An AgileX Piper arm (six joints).
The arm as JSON. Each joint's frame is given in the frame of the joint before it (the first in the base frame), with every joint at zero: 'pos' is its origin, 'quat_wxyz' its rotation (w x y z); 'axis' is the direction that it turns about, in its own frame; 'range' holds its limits. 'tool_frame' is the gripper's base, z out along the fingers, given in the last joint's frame.
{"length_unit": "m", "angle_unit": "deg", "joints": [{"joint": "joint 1", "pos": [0.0, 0.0, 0.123], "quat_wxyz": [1.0, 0.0, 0.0, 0.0], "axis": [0.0, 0.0, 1.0], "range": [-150.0, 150.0]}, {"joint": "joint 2", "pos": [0.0, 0.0, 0.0], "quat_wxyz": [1.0, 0.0, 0.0, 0.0], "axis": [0.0, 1.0, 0.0], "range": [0.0, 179.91]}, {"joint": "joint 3", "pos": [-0.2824, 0.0, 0.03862], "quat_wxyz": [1.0, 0.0, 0.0, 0.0], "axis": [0.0, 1.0, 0.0], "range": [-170.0, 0.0]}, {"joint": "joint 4", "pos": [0.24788, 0.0, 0.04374], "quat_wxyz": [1.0, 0.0, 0.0, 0.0], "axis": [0.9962, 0.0, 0.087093], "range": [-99.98, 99.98]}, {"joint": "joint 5", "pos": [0.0, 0.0, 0.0], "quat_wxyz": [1.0, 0.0, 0.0, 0.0], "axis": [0.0, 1.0, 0.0], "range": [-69.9, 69.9]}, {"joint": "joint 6", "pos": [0.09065, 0.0, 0.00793], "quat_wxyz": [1.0, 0.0, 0.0, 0.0], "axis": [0.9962, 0.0, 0.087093], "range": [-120.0, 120.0]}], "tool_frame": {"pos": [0.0, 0.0, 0.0], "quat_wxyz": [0.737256, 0.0, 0.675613, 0.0]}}
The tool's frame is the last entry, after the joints.
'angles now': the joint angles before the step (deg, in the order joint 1, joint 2, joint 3, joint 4, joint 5, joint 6). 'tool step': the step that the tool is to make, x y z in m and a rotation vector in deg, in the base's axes. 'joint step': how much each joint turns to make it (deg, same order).
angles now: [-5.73 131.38 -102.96 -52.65 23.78 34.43]
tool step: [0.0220 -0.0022 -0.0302 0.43 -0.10 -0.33]
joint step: [0.00 7.46 -7.35 0.06 0.00 0.52]
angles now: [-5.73 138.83 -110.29 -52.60 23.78 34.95]
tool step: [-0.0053 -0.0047 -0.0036 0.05 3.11 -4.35]
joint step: [0.00 0.17 -0.27 1.49 5.20 0.01]
